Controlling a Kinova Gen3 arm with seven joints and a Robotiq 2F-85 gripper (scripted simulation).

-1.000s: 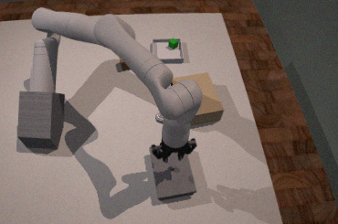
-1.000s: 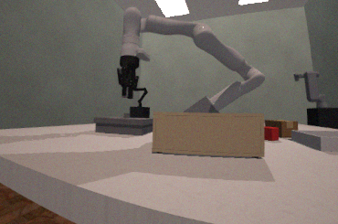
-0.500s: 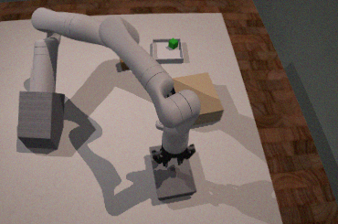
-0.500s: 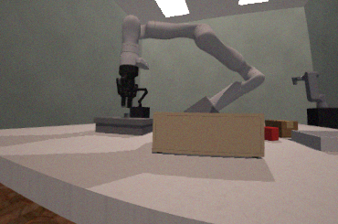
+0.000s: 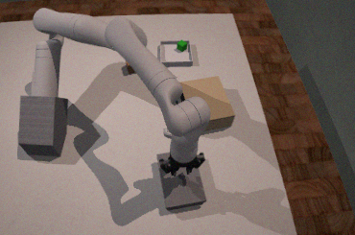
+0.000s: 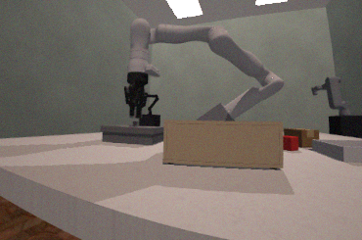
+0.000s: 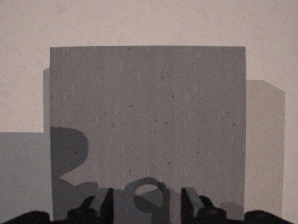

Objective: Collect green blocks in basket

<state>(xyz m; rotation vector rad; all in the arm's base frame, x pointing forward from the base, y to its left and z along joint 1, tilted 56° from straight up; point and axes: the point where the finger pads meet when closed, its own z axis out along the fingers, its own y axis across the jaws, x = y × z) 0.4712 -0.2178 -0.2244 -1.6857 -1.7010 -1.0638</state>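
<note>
Right now my hand is 7 cm above the metal box. The rest, counted from my hand: cardboard box (56 cm to the left, 13 cm behind, 6 cm below); then light wooden cabinet (30 cm to the left, 12 cm ahead, 6 cm below); then red block (49 cm to the left, 8 cm below, 2 cm behind).
</note>
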